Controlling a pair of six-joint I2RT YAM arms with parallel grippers.
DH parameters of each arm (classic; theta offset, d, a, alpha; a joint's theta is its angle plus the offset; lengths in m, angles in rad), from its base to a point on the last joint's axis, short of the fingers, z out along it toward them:
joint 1: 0 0.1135 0.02 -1.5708
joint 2: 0 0 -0.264 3.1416
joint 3: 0.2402 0 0.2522 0
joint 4: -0.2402 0 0.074 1.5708
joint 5: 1.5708 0 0 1.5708
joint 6: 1.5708 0.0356 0 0
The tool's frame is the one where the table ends.
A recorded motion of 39 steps. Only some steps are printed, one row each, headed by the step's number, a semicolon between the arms.
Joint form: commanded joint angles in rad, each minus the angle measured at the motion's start. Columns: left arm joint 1, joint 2, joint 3, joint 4, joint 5, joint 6; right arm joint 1, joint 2, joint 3, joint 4, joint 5, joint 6.
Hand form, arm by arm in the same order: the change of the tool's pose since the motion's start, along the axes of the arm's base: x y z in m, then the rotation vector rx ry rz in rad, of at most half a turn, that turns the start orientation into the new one. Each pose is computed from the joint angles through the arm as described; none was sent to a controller.
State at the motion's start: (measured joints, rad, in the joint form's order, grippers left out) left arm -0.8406 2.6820 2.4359 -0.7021 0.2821 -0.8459; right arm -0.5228 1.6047 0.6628 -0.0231 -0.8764 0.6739
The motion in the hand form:
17: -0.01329 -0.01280 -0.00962 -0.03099 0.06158 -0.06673; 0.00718 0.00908 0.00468 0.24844 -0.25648 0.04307
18: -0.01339 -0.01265 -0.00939 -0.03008 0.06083 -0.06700; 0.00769 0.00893 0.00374 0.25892 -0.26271 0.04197
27: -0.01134 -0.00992 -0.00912 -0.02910 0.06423 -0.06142; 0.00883 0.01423 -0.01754 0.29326 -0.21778 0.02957
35: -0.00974 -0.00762 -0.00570 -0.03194 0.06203 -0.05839; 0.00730 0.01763 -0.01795 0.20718 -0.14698 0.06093
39: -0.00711 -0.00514 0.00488 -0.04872 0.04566 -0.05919; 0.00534 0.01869 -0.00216 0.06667 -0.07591 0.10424
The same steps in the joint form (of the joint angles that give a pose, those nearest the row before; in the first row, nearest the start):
17: -0.0276 0.0270 0.0153 -0.0031 0.0771 -0.0070; 0.0241 0.0459 -0.1428 0.6780 -0.2457 0.4534
18: -0.0277 0.0258 0.0139 -0.0035 0.0763 -0.0060; 0.0243 0.0574 -0.1480 0.7183 -0.2506 0.4793
27: -0.0217 0.0210 0.0062 -0.0036 0.0780 -0.0067; 0.0438 0.1449 -0.1732 0.8094 -0.2352 0.5186
35: -0.0169 0.0118 0.0012 -0.0047 0.0792 -0.0054; 0.0548 0.0911 -0.1260 0.4933 -0.1917 0.2948
39: -0.0104 -0.0062 0.0029 -0.0031 0.0825 0.0007; 0.0611 0.0058 -0.0369 0.1070 -0.1017 0.0360

